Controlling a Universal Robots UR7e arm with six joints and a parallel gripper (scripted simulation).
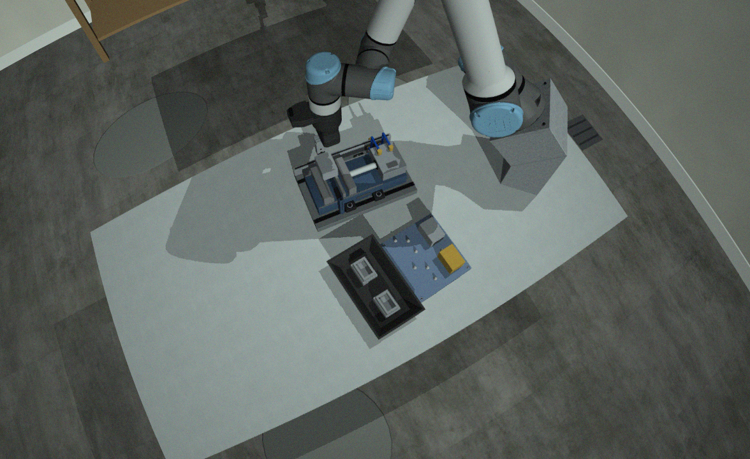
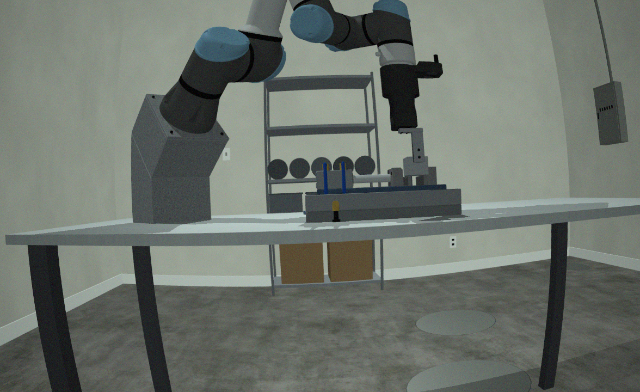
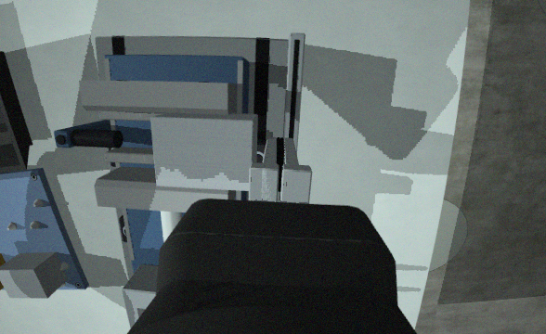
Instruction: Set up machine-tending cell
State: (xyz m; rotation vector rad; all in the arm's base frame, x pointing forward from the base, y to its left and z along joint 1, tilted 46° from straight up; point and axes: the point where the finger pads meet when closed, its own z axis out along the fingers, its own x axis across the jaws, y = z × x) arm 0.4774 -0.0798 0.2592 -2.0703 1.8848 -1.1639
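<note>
Right now the fixed jaw is 80 mm to the left of my hand, 40 mm below it and 40 mm ahead of it. From my hand the other things lie so: vise: 90 mm to the left, 80 mm below, 60 mm behind; then piston rod: 90 mm to the left, 80 mm behind, 40 mm below; then hose block: 160 mm behind, 100 mm to the left, 40 mm below.
</note>
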